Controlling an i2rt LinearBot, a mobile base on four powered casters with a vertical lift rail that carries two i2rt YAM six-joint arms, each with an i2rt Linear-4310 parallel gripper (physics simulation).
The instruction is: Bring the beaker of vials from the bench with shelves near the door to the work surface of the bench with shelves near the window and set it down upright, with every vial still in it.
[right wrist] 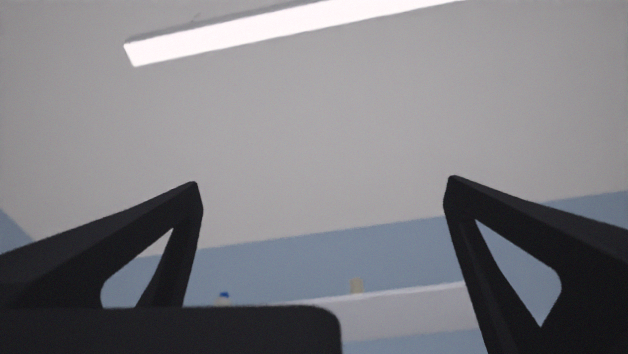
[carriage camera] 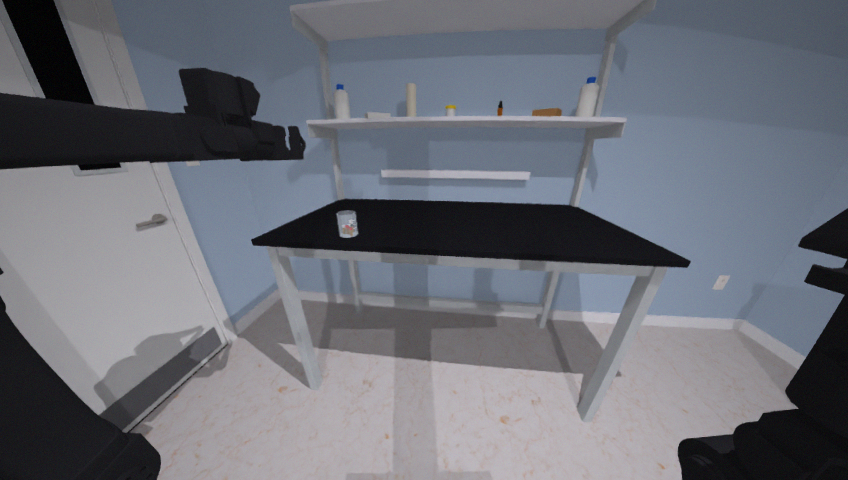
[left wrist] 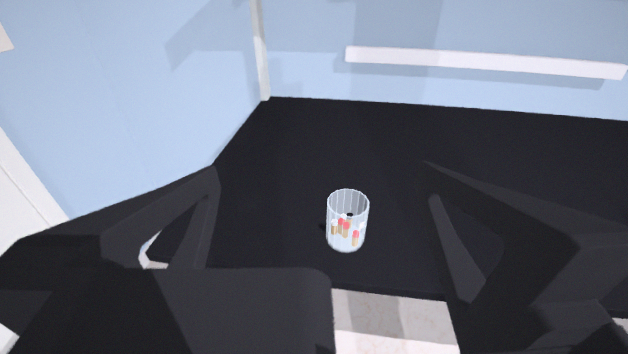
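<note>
A clear glass beaker [carriage camera: 347, 224] [left wrist: 347, 221] stands upright near the left front part of the black bench top [carriage camera: 476, 231] [left wrist: 310, 140]. Several small vials with red, white and black caps are inside it. My left gripper [carriage camera: 298, 142] [left wrist: 317, 174] is open and empty, high above and short of the bench; in the left wrist view the beaker shows beyond and between its fingers, apart from them. My right gripper [right wrist: 322, 192] is open and empty, tilted up toward the ceiling. The bench near the window does not show in these views.
A white shelf [carriage camera: 416, 121] above the bench holds two white bottles [carriage camera: 341, 102] [carriage camera: 587, 98] with blue caps, a beige cylinder [carriage camera: 411, 99], a yellow-lidded jar [carriage camera: 451, 111] and a brown box [carriage camera: 546, 112]. A white door [carriage camera: 89, 255] is at the left. Grey bench legs [carriage camera: 297, 321] [carriage camera: 621, 344] stand at the front.
</note>
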